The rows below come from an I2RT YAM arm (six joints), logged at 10 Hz.
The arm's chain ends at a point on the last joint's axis. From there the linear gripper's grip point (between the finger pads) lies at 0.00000 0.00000 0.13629 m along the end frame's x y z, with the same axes.
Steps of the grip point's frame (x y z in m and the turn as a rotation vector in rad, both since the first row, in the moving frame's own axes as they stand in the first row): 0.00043 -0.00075 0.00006 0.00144 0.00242 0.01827; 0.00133 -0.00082 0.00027 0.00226 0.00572 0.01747; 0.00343 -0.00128 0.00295 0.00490 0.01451 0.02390; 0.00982 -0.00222 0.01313 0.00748 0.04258 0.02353; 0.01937 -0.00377 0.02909 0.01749 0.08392 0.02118; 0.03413 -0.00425 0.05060 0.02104 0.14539 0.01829
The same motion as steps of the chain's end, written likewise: 0.00010 -0.00056 0.00006 0.00144 0.00242 0.01827; 0.00055 -0.00052 0.00027 0.00226 0.00572 0.01747; 0.00144 -0.00064 0.00297 0.00490 0.01451 0.02390; 0.00401 -0.00127 0.01326 0.00748 0.04258 0.02353; 0.00792 -0.00151 0.02959 0.01749 0.08392 0.02118; 0.01436 -0.00157 0.05207 0.02104 0.14539 0.01829
